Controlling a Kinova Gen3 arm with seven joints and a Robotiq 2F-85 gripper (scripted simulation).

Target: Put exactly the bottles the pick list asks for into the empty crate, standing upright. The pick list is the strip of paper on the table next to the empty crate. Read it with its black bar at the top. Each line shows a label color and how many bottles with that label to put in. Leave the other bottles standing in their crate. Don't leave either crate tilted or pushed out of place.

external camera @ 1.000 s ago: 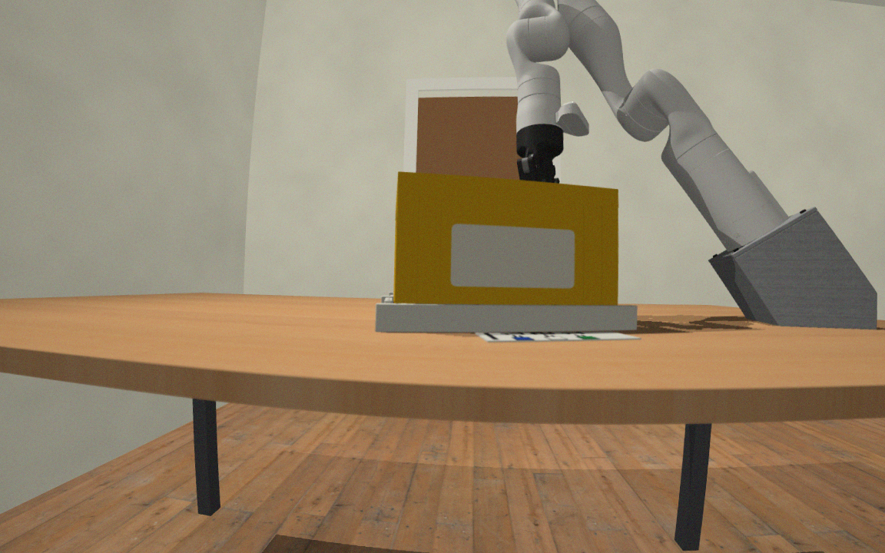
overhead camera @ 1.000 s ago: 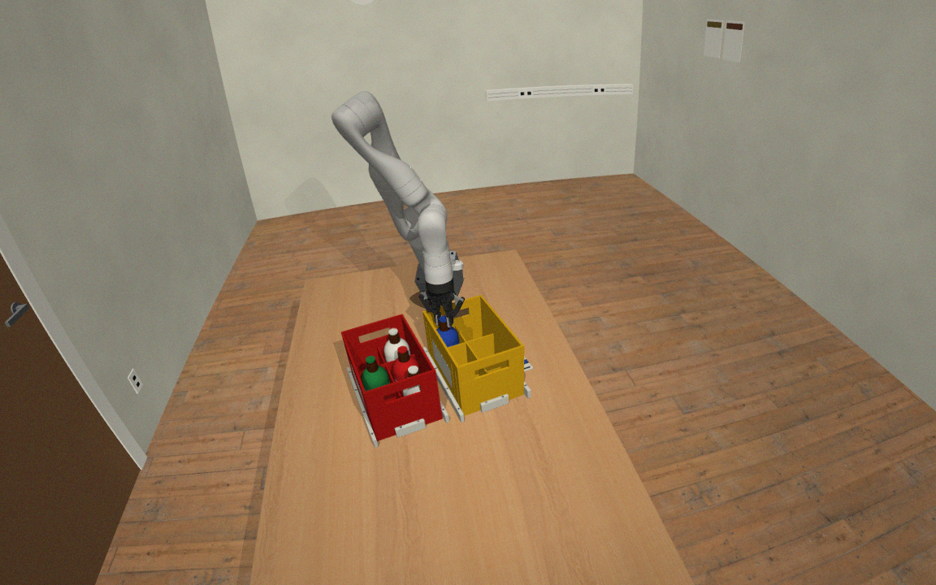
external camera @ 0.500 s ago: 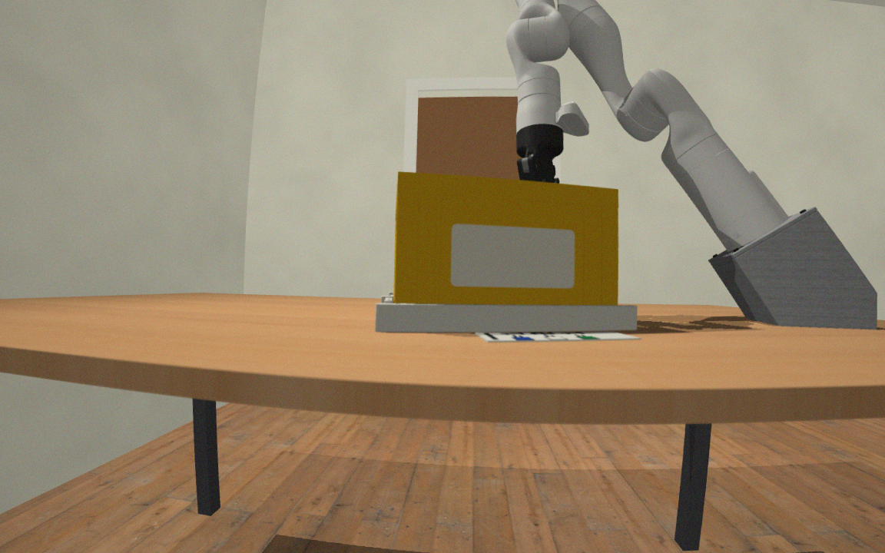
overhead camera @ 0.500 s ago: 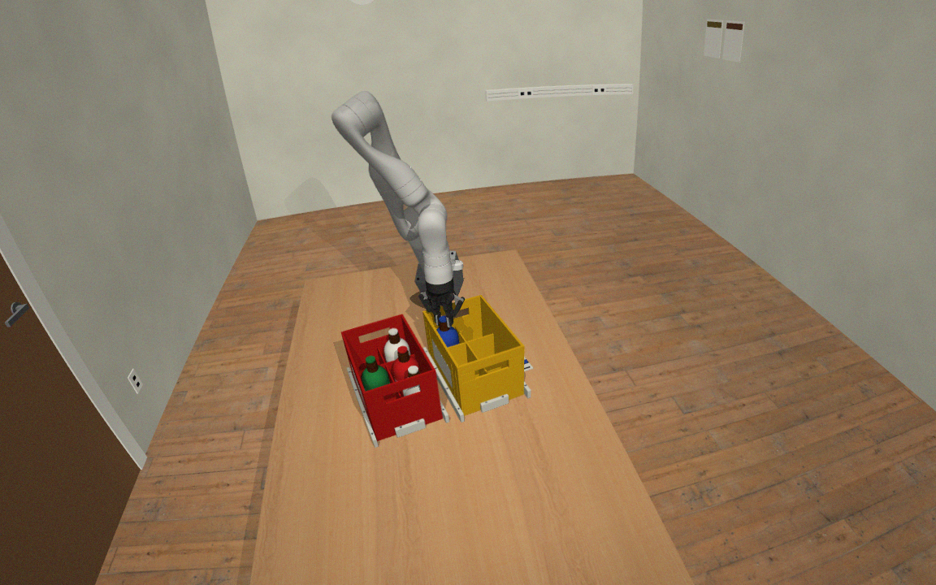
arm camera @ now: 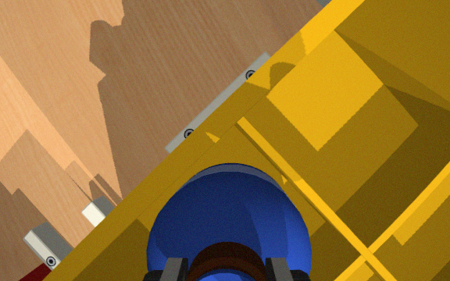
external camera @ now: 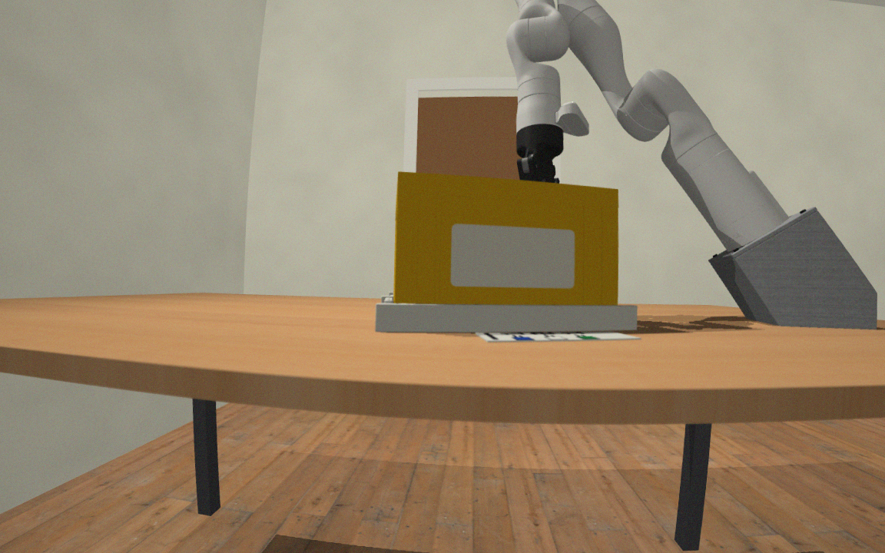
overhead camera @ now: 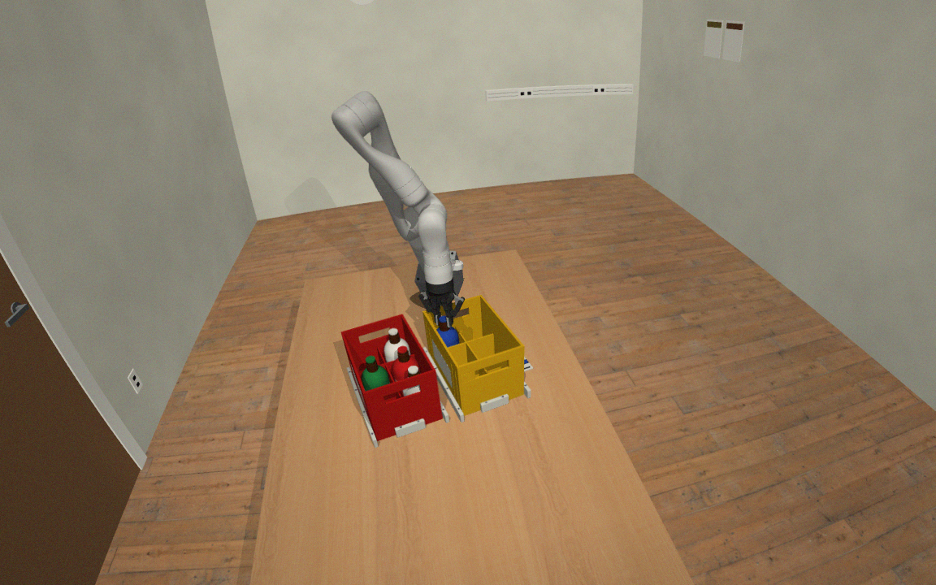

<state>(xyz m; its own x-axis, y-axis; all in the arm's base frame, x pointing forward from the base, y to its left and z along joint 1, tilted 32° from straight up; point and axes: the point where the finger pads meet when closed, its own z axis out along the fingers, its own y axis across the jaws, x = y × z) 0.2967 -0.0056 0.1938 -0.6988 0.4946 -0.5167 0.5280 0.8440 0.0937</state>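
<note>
Right now the blue bottle is 7 cm below my hand. From my hand the other things lie so: yellow crate: 9 cm ahead, 6 cm to the left, 7 cm below; then red bottle: 10 cm ahead, 14 cm to the right, 7 cm below; then red crate: 10 cm ahead, 18 cm to the right, 7 cm below.
</note>
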